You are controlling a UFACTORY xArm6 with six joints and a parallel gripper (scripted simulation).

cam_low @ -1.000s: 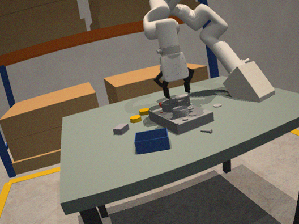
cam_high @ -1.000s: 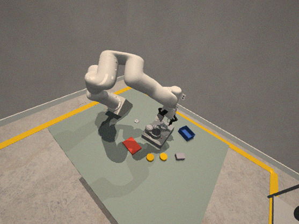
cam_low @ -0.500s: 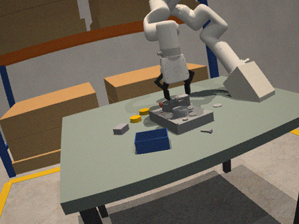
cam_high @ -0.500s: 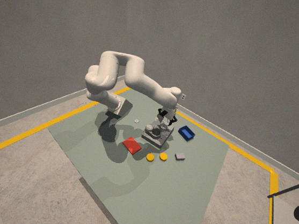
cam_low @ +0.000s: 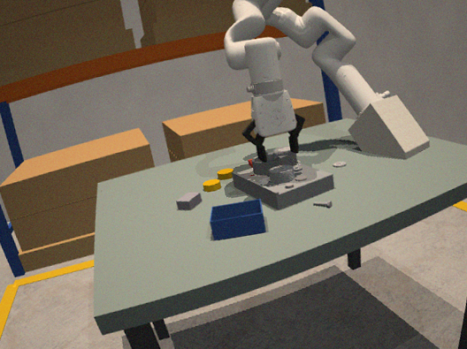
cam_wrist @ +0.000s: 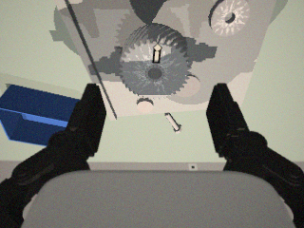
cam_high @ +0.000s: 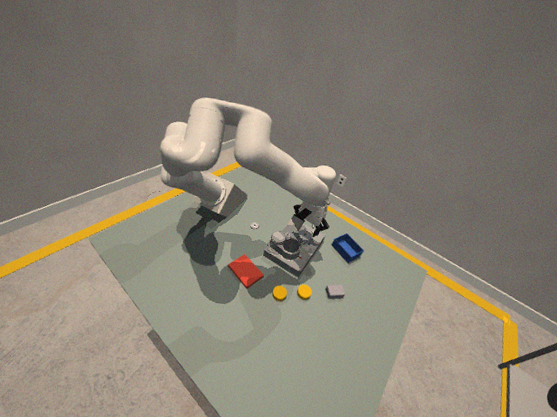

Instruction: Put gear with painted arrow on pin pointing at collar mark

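My hand is 6 cm above the grey gear. From my hand the other things lie so: blue bin: 15 cm ahead, 13 cm to the left, 10 cm below; bolt: 15 cm to the left, 10 cm below, 5 cm behind; small grey block: 24 cm ahead, 10 cm below, 8 cm to the right.
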